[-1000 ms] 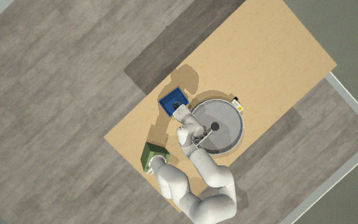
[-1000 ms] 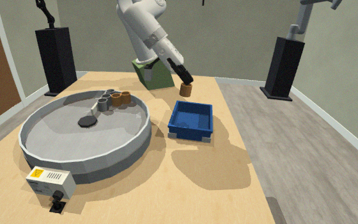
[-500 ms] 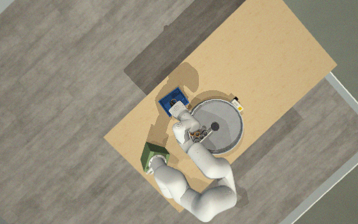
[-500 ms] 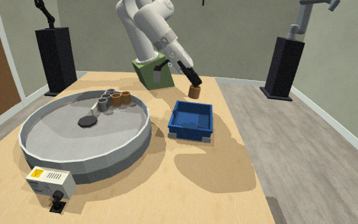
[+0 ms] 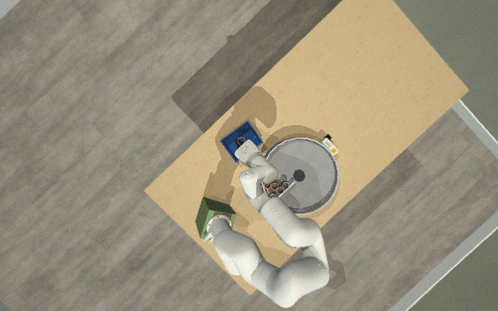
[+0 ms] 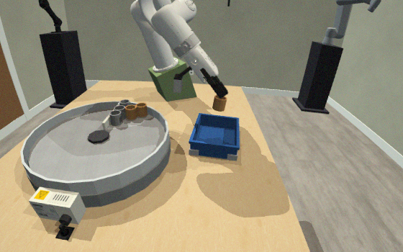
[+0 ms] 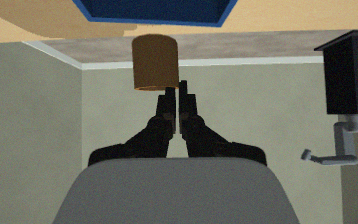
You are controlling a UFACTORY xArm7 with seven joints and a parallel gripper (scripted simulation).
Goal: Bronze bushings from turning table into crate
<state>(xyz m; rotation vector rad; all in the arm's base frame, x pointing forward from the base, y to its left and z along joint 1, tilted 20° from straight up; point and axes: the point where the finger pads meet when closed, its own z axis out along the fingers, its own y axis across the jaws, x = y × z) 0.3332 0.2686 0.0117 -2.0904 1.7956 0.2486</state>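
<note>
The blue crate lies 20 mm ahead of my hand and 150 mm below it. The rest, counted from my hand: grey turning table (140 mm ahead, 350 mm to the right, 120 mm below).
</note>
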